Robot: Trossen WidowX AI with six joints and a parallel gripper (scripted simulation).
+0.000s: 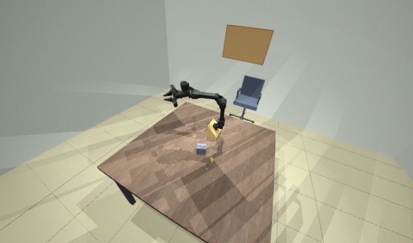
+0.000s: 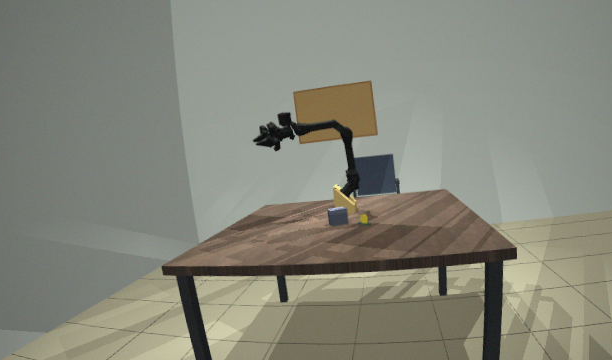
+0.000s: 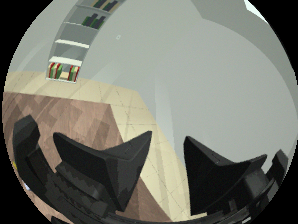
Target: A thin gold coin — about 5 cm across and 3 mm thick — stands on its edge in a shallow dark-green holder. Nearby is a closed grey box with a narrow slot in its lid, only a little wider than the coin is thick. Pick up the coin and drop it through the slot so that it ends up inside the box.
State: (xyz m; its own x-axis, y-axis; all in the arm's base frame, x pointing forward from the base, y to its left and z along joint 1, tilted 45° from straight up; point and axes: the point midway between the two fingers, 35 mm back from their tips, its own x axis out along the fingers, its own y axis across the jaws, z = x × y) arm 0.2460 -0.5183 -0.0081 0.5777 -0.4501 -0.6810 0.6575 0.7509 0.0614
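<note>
Right now my gripper tip is 500 mm to the right of the gold coin, 420 mm above it and 70 mm short of it.
</note>
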